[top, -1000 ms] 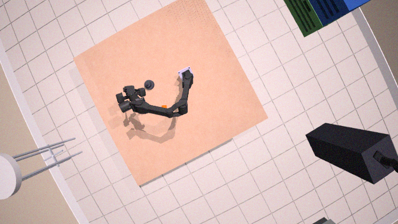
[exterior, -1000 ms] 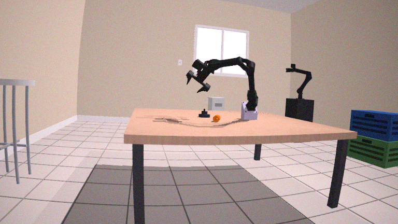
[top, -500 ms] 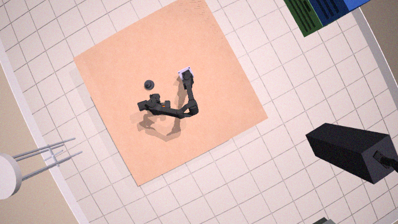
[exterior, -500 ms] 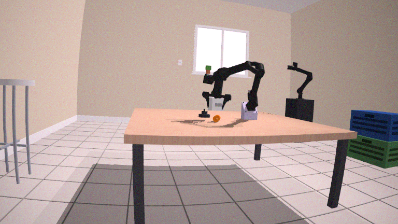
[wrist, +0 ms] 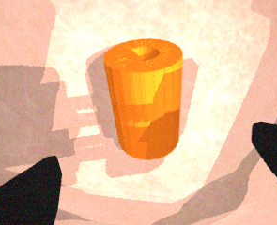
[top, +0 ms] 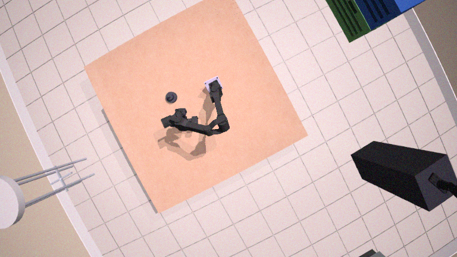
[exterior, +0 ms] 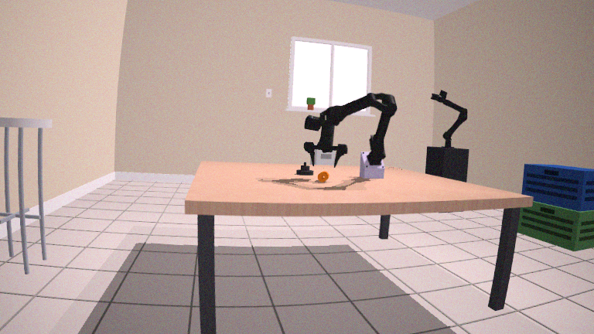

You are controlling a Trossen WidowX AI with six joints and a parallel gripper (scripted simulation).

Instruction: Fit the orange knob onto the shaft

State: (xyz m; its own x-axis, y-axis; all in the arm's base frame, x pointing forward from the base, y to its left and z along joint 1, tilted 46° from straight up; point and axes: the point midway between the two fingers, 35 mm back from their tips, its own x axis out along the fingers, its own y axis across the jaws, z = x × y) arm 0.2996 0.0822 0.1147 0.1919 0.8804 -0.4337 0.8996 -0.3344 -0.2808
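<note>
The orange knob lies 40 mm below my gripper tip. Round my gripper tip: round pedestal (240 mm to the right, 30 mm below, 20 mm ahead).
</note>
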